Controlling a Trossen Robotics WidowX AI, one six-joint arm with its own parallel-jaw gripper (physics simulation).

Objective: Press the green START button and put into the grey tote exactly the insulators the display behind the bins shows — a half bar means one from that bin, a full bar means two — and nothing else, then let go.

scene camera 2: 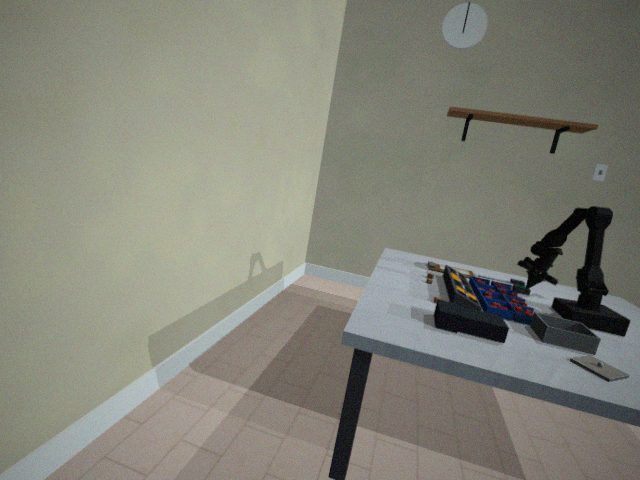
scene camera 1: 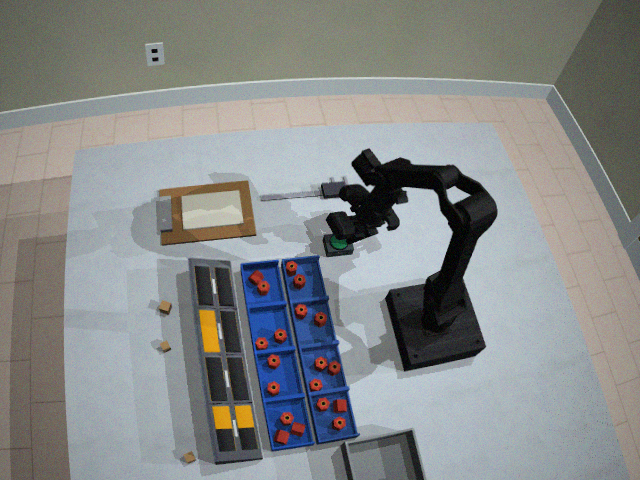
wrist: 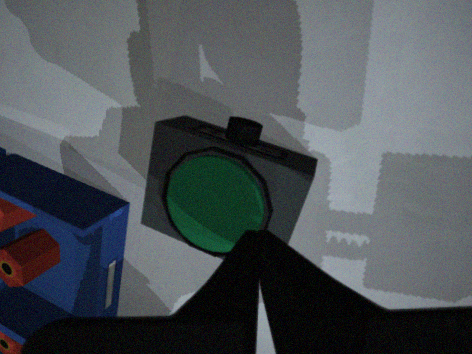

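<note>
The green START button (scene camera 1: pixel 338 241) (wrist: pixel 212 202) sits in a dark housing. My gripper (scene camera 1: pixel 351 241) (scene camera 2: pixel 528 287) (wrist: pixel 256 241) is shut and empty, its tips overlapping the button's near edge in the wrist view. The display (scene camera 1: pixel 237 379) (scene camera 2: pixel 460 290) is lit: second row from the top, left cell full orange; bottom row, both cells half orange; other cells dark. Two columns of blue bins (scene camera 1: pixel 268 317) (scene camera 2: pixel 522 317) hold orange-red insulators (scene camera 1: pixel 280 335) (wrist: pixel 30 257); some bins also hold red blocks (scene camera 1: pixel 297 428). The grey tote (scene camera 1: pixel 382 459) (scene camera 2: pixel 568 338) shows no contents in the visible part.
A clipboard (scene camera 1: pixel 250 211) and a caliper-like tool (scene camera 1: pixel 333 189) lie beyond the bins and button. Small wooden cubes (scene camera 1: pixel 164 307) (scene camera 1: pixel 164 346) (scene camera 1: pixel 189 457) lie behind the display. A black box (scene camera 2: pixel 470 321) stands beside the display's end. A flat knobbed plate (scene camera 2: pixel 602 368) lies near the tote.
</note>
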